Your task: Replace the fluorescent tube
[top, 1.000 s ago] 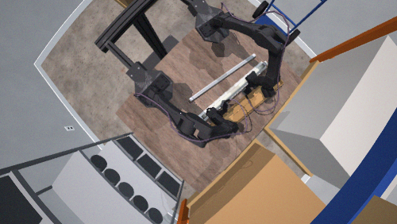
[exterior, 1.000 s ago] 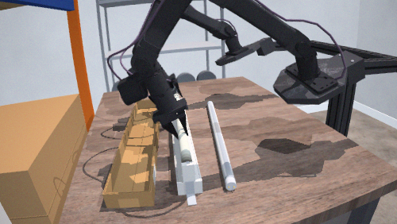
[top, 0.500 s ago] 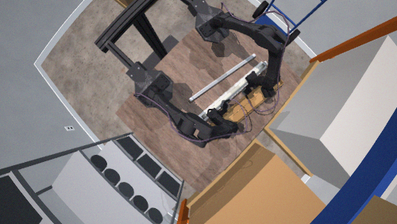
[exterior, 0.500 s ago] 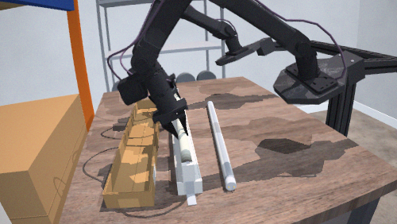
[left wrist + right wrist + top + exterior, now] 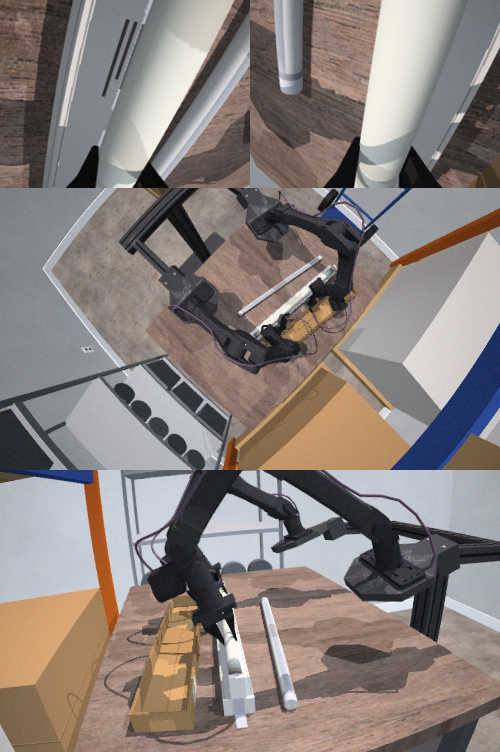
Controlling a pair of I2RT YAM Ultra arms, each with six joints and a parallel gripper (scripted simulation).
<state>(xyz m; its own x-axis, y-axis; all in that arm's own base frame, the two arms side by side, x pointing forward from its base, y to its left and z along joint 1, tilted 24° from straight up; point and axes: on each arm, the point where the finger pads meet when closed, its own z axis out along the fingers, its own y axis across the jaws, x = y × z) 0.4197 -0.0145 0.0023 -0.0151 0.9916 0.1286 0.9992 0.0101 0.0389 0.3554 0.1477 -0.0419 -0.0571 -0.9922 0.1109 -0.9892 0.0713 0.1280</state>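
My right hand is 220 mm to the right of the old fluorescent tube and 30 mm short of it. Also, from my right hand: LED tube (260 mm to the left, 90 mm behind, 50 mm below); carton (210 mm to the left, 170 mm ahead, 40 mm below); grey light fixture (220 mm to the left, 30 mm ahead, 10 mm below).
Now: the old fluorescent tube 2 cm behind my left hand and 12 cm to the right of it. Round my left hand: LED tube (14 cm behind, 8 cm to the right, 5 cm below); carton (12 cm ahead, 13 cm to the right, 4 cm below); grey light fixture (2 cm behind, 12 cm to the right, 1 cm below).
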